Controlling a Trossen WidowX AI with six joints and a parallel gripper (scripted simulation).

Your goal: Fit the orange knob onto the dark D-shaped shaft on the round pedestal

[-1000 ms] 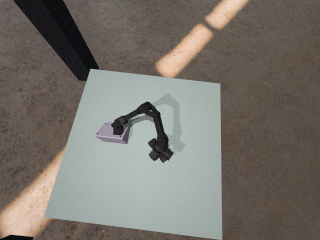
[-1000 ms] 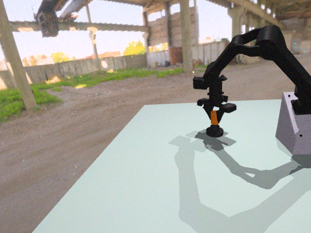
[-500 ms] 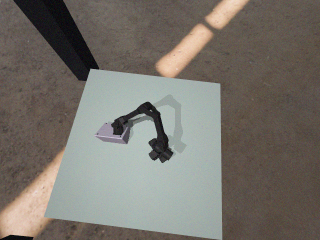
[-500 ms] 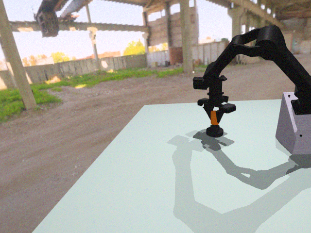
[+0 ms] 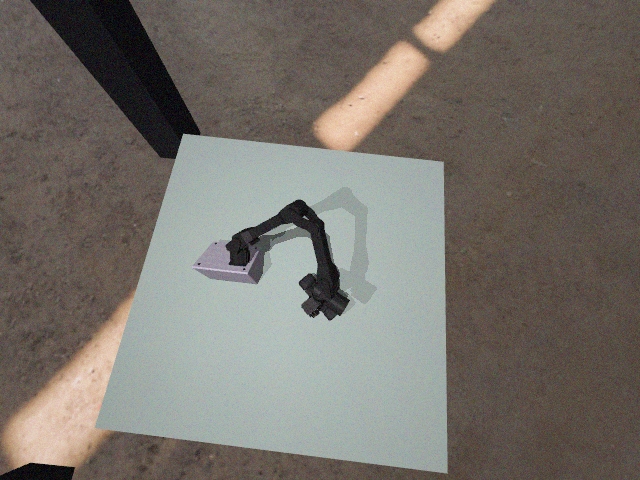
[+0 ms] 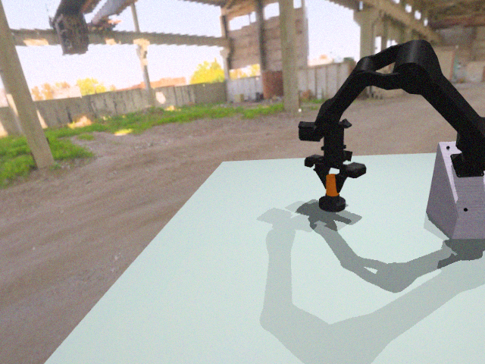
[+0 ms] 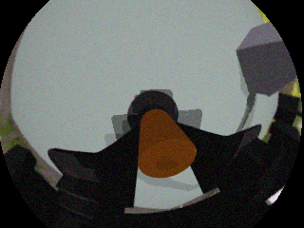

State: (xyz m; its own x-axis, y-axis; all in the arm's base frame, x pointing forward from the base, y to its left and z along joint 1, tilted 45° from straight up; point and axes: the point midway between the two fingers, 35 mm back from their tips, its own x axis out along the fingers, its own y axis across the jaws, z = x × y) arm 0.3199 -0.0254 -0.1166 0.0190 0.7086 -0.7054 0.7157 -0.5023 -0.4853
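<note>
Now: gripper tip 2 cm below the orange knob. Round my gripper tip: dark round pedestal (2 cm below).
</note>
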